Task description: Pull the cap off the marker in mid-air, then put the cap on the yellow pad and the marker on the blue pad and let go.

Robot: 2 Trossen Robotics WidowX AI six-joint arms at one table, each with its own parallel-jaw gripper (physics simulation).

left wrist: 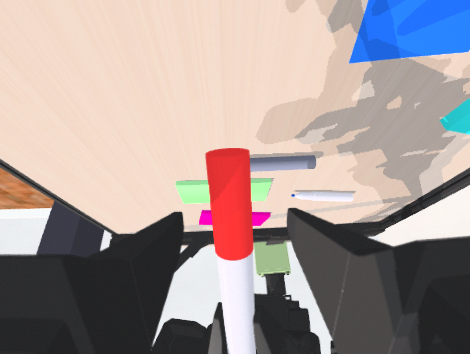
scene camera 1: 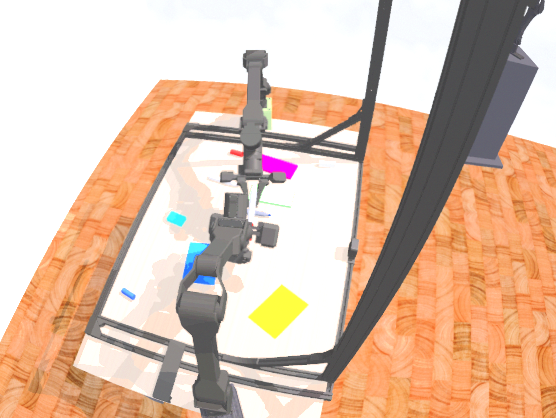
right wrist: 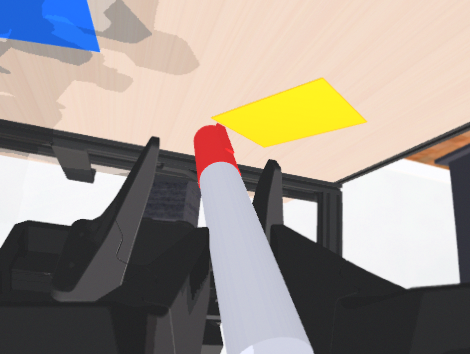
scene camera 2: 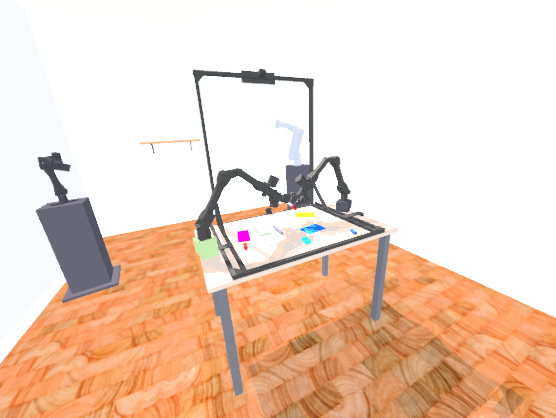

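Where they show: left gripper, fingertip midpoint: (left wrist: pixel 235 218) (scene camera 1: pixel 249 226) (right wrist: pixel 218 151) (scene camera 2: pixel 292 207); right gripper, fingertip midpoint: (left wrist: pixel 237 310) (scene camera 1: pixel 252 207) (right wrist: pixel 239 239); left arm's base, origin of the base link: (scene camera 1: pixel 218 404) (scene camera 2: pixel 344 200); right arm's base, origin of the base link: (left wrist: pixel 274 274) (scene camera 2: pixel 204 237).
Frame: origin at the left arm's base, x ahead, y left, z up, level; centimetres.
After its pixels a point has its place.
A white marker (scene camera 1: pixel 252 212) @[z 8.6, x 50.1, y -21.3 cm] (left wrist: pixel 237 300) @[z 8.3, x 49.8, y -20.7 cm] (right wrist: pixel 240 250) @[z 9.4, x 53.5, y -21.9 cm] hangs in mid-air with its red cap (scene camera 2: pixel 294 207) (left wrist: pixel 230 200) @[z 4.6, x 46.0, y -19.0 cm] (right wrist: pixel 212 150) @[z 4.4, x 48.4, y -19.6 cm] on one end. My right gripper (scene camera 1: pixel 252 197) @[z 8.8, x 51.6, y -21.6 cm] (right wrist: pixel 239 239) @[z 8.8, x 51.6, y -21.6 cm] is shut on the marker's white body. My left gripper (left wrist: pixel 235 218) @[z 4.5, x 48.4, y -19.9 cm] (right wrist: pixel 218 151) @[z 4.5, x 48.4, y -19.9 cm] is open, its fingers standing apart on both sides of the marker near the cap, touching neither. The yellow pad (scene camera 1: pixel 278 311) @[z -8.7, x 26.0, y -22.5 cm] (scene camera 2: pixel 305 214) @[z -8.7, x 25.5, y -22.5 cm] (right wrist: pixel 300 112) @[z -8.7, x 27.9, y -24.0 cm] lies flat at the lower right in scene camera 1. The blue pad (scene camera 1: pixel 191 265) @[z -8.7, x 47.7, y 0.1 cm] (scene camera 2: pixel 313 228) @[z -8.7, x 47.5, y -3.0 cm] (left wrist: pixel 420 30) @[z -8.7, x 52.6, y -5.3 cm] (right wrist: pixel 40 25) @[z -8.7, x 43.1, y -2.4 cm] lies flat, partly under the left arm there.
A grey-blue marker (scene camera 2: pixel 278 230) @[z -7.4, x 65.0, y -20.1 cm] (left wrist: pixel 285 162) @[z -7.4, x 63.7, y -19.5 cm], a slim white marker (left wrist: pixel 325 196) @[z -7.6, x 79.1, y -16.1 cm], a green pad (left wrist: pixel 190 192) @[z -8.0, x 65.4, y -35.9 cm], a magenta pad (scene camera 1: pixel 280 166) @[z -8.0, x 81.4, y -38.1 cm] and a small red piece (scene camera 1: pixel 236 153) @[z -7.1, x 91.8, y -23.4 cm] lie toward the right arm's side. A cyan block (scene camera 1: pixel 176 219) @[z -7.3, x 66.0, y 2.7 cm] and a small blue piece (scene camera 1: pixel 128 294) @[z -6.9, x 40.2, y 22.2 cm] lie at the left in scene camera 1.
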